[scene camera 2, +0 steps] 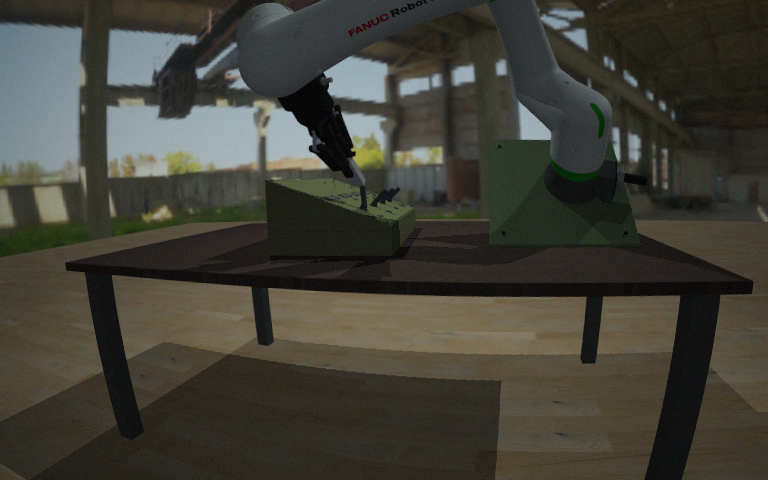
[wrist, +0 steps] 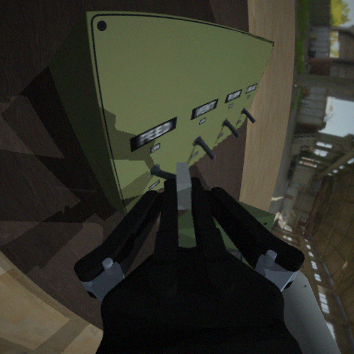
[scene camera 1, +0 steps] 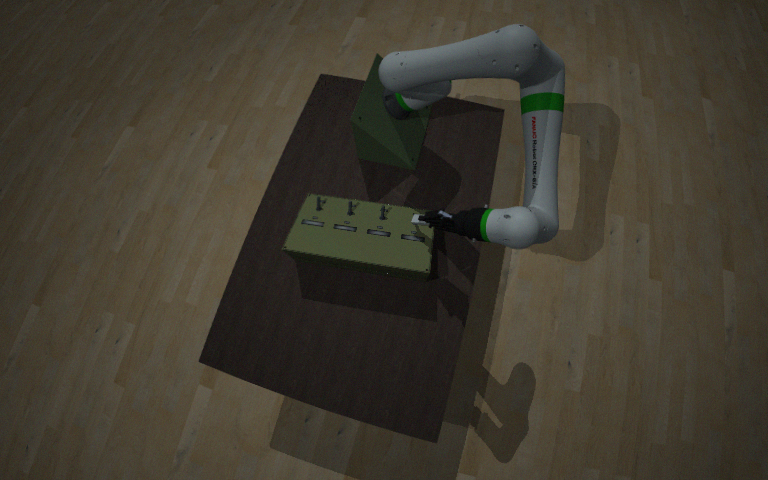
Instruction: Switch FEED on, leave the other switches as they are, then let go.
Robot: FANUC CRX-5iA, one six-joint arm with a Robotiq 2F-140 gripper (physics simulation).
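Frame: origin at the arm's base, x ahead, y left, z up, level; metres.
Seen in the pictures: gripper, fingertip midpoint: [scene camera 2: 358, 183] [wrist: 181, 171] [scene camera 1: 413, 219]; arm's base at its link origin: [scene camera 2: 572, 181] [scene camera 1: 396, 102].
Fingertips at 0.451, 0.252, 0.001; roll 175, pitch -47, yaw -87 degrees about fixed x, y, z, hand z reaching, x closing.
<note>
Offsets run from my fingertips to a thing's top centre, as dx, dy, dz. Level surfaces: height alone.
The green switch box [scene camera 1: 356, 254] [scene camera 2: 328, 229] [wrist: 165, 60] has a sloped face with a row of levers. The FEED lever @[-0.013, +0.004, -0.006] [scene camera 2: 363, 198] [wrist: 161, 173] is nearest the wrist camera, below the FEED label @[+0.055, +0.020, -0.025] [wrist: 153, 134]. It stands closer to upright than the others; in scene camera 1 the gripper hides it. The VENT lever @[+0.003, -0.116, -0.015] [scene camera 1: 383, 212] [wrist: 204, 148], PUMP lever @[+0.031, -0.233, -0.015] [scene camera 1: 351, 208] [wrist: 231, 128] and BRAKE lever @[+0.059, -0.349, -0.015] [scene camera 1: 319, 203] [wrist: 248, 115] lean alike, away from their labels. My gripper [scene camera 1: 417, 219] [scene camera 2: 357, 172] [wrist: 181, 171] is shut and empty. Its pale tips are at the FEED lever's free end; contact is unclear.
The box stands on a dark table @[dz -0.142] [scene camera 1: 317, 339] [scene camera 2: 453, 271]. The arm's green mounting plate [scene camera 1: 373, 138] [scene camera 2: 515, 209] stands behind the box's lever side. The VENT lever is the closest neighbour to the gripper tips.
</note>
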